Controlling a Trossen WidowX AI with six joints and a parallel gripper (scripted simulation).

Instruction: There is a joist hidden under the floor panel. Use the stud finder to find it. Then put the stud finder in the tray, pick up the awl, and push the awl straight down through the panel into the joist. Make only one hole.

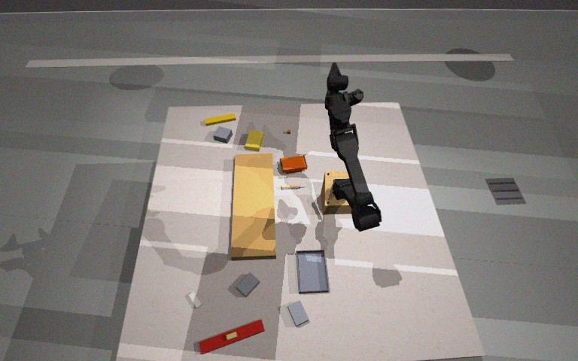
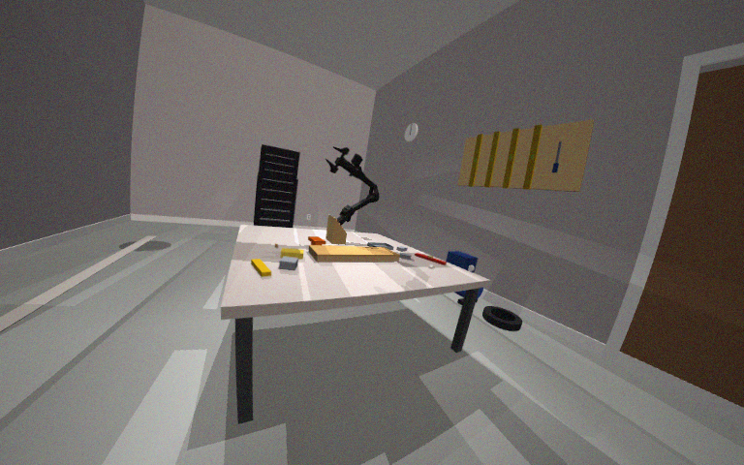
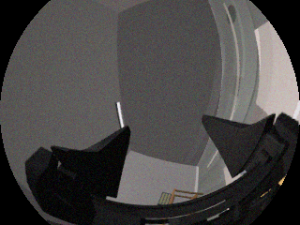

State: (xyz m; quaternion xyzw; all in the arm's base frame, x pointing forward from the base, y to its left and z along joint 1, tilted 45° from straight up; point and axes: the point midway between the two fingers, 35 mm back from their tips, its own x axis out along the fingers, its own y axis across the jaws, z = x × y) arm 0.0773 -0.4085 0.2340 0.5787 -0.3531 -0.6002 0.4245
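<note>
My gripper tip is now 59 cm above the stud finder, 12 cm short of it and 4 cm to the left of it. From my gripper tip the other things lie so: green square (61 cm below, 14 cm ahead, 3 cm to the right); grey tray (59 cm below, 47 cm to the left, 6 cm ahead); awl (60 cm below, 10 cm ahead, 6 cm to the left).
</note>
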